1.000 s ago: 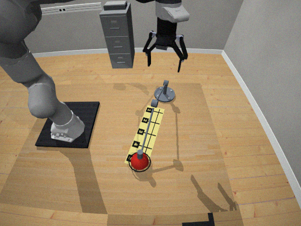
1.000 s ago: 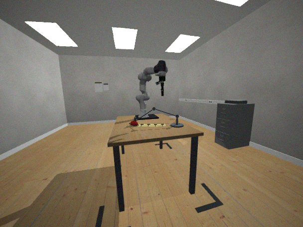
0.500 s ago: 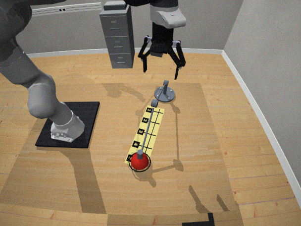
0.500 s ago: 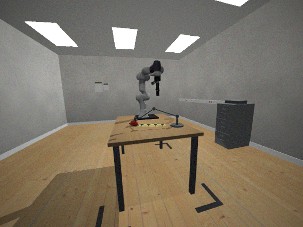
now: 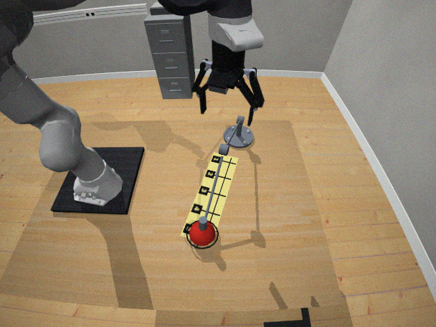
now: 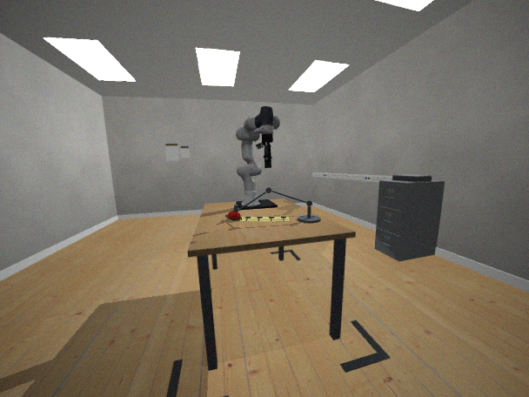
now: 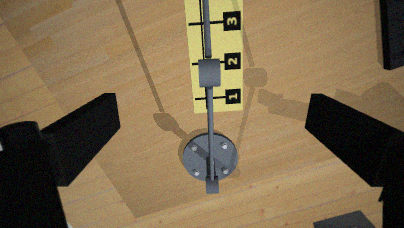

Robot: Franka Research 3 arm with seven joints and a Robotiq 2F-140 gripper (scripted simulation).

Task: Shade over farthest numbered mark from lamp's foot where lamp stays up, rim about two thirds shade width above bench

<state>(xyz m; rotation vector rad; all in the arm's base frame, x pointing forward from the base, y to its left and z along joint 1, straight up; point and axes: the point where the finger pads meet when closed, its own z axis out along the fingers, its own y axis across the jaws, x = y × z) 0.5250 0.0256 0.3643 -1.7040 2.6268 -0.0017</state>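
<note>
My hand is 380 mm above the yellow numbered strip, 60 mm to the left of it and 60 mm past it. Round my hand: round grey foot (350 mm below, 270 mm to the left, 100 mm ahead).
</note>
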